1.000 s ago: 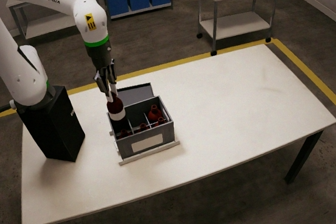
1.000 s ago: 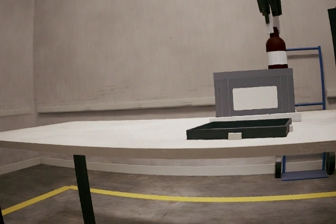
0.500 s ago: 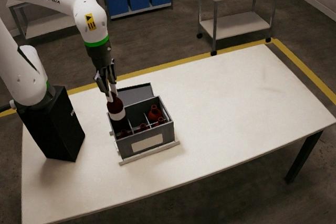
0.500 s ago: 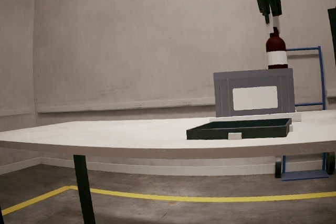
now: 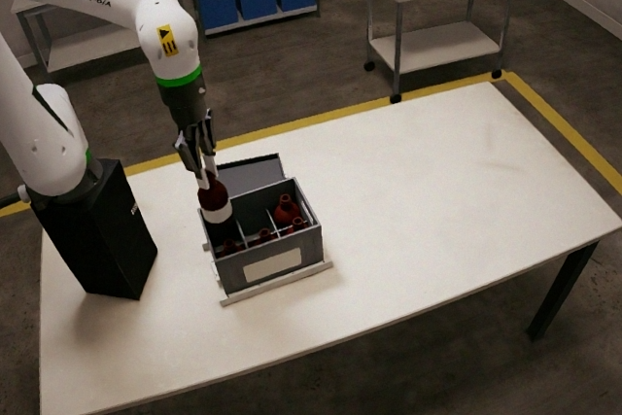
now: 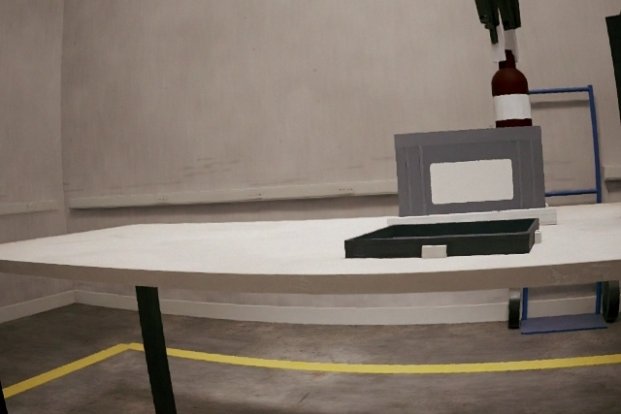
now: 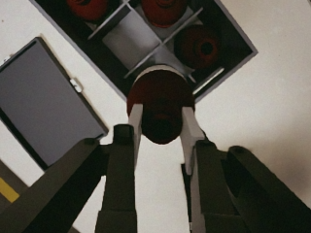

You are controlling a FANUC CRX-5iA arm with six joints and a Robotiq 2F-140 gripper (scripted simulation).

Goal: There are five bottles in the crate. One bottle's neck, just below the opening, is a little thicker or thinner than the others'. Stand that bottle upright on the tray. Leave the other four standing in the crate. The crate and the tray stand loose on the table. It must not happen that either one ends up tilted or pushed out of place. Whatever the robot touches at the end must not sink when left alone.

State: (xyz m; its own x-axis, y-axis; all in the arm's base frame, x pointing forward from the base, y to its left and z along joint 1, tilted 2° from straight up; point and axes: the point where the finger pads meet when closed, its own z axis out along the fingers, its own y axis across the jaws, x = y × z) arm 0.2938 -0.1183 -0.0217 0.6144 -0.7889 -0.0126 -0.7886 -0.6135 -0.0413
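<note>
The bottle is 9 cm below my hand. From my hand the other things lie so: crate 8 cm ahead, 5 cm to the right, 25 cm below; dark tray 14 cm ahead, 23 cm to the left, 32 cm below.
</note>
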